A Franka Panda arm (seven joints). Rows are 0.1 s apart.
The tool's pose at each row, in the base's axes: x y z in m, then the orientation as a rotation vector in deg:
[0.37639 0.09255 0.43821 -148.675 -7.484 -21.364]
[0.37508 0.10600 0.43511 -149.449 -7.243 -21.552]
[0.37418 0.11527 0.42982 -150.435 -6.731 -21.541]
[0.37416 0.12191 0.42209 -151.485 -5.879 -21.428]
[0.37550 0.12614 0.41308 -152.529 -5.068 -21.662]
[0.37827 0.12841 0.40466 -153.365 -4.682 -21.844]
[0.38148 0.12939 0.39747 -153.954 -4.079 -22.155]
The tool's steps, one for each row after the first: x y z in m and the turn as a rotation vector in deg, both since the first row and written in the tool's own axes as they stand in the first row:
[-0.00185 -0.01037 0.00901 -0.803 0.068 0.071]
[-0.00403 -0.01602 0.01785 -1.801 0.018 0.355]
[-0.00612 -0.01809 0.02761 -2.872 -0.048 0.889]
[-0.00734 -0.01725 0.03754 -3.989 0.118 1.318]
[-0.00705 -0.01476 0.04634 -4.865 0.197 1.476]
[-0.00602 -0.01167 0.05358 -5.535 0.438 1.778]

